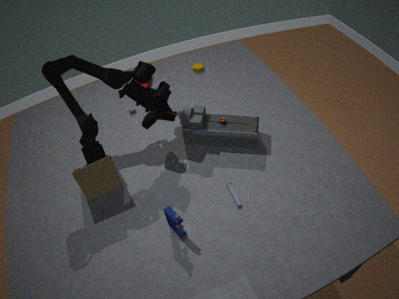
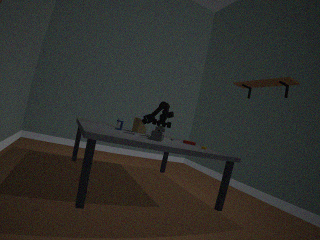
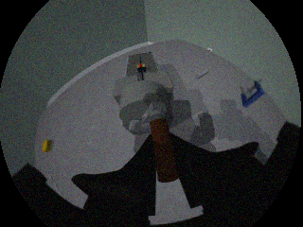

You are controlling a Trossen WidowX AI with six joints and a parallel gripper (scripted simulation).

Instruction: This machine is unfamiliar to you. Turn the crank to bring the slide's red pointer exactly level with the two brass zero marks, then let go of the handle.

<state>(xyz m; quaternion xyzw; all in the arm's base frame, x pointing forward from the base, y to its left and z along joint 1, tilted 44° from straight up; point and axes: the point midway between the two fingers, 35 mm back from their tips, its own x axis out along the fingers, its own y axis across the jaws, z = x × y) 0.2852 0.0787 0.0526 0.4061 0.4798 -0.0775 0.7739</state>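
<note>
My gripper tip is 2 cm below the brown crank handle, 1 cm to the right of it and 1 cm past it. Also, from my gripper tip: grey bar (32 cm to the right, 9 cm below, 8 cm ahead); then red pointer (15 cm ahead, 8 cm to the right, 1 cm below); then small grey block (23 cm to the left, 13 cm behind, 8 cm below).
</note>
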